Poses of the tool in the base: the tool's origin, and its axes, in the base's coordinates. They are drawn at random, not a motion.
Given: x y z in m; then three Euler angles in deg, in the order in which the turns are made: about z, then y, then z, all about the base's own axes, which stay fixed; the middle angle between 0 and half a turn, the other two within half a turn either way.
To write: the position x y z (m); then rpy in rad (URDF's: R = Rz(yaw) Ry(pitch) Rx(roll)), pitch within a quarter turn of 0, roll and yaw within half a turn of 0. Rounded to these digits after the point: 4 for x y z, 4 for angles.
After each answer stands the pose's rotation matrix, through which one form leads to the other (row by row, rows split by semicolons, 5 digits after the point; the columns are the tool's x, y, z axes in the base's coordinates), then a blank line. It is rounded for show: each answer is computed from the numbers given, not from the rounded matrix.
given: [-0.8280, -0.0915, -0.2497, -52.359, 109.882, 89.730]
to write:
[-0.8280, -0.0915, -0.2497, -1.9992, 0.6118, -0.2612]
0.79087 -0.61197 0.00443; -0.21142 -0.26642 0.94038; -0.57431 -0.74465 -0.34008

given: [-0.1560, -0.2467, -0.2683, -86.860, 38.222, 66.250]
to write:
[-0.1560, -0.2467, -0.2683, -0.6664, 0.0339, -0.3714]
0.93127 0.26579 0.24918; -0.36275 0.74007 0.56631; -0.03389 -0.61778 0.78562

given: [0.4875, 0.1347, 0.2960, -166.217, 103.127, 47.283]
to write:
[0.4875, 0.1347, 0.2960, -2.3455, -1.2401, 0.0013]
0.32467 0.67685 0.66065; 0.00044 -0.69860 0.71551; 0.94583 -0.23202 -0.22711

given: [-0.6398, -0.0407, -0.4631, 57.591, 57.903, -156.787]
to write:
[-0.6398, -0.0407, -0.4631, 0.9318, 0.4713, -1.4910]
0.07103 0.62353 -0.77857; -0.88815 -0.31576 -0.33390; -0.45404 0.71520 0.53135

